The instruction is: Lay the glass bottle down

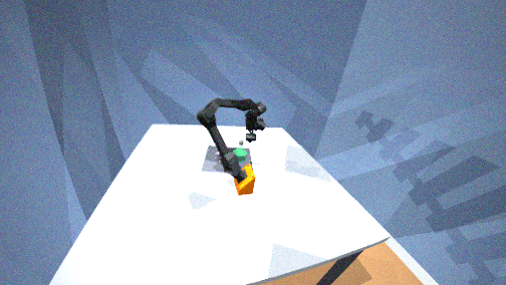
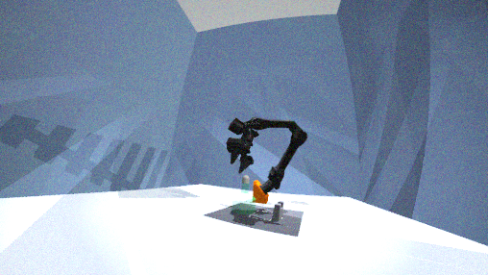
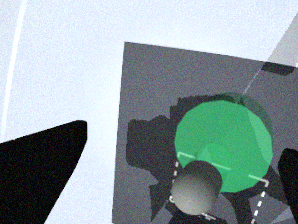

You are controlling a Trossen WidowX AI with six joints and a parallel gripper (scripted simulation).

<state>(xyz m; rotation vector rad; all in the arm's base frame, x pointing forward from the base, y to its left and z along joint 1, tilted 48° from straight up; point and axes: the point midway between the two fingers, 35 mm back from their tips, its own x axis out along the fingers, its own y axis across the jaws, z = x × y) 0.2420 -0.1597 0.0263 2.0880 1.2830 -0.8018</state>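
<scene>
Now: the glass bottle 9 cm below my gripper tip, 5 cm to the left of it and 1 cm ahead of it. From my gripper tip the other things lie so: dark grey mat 17 cm below, 12 cm to the left, 2 cm ahead.
</scene>
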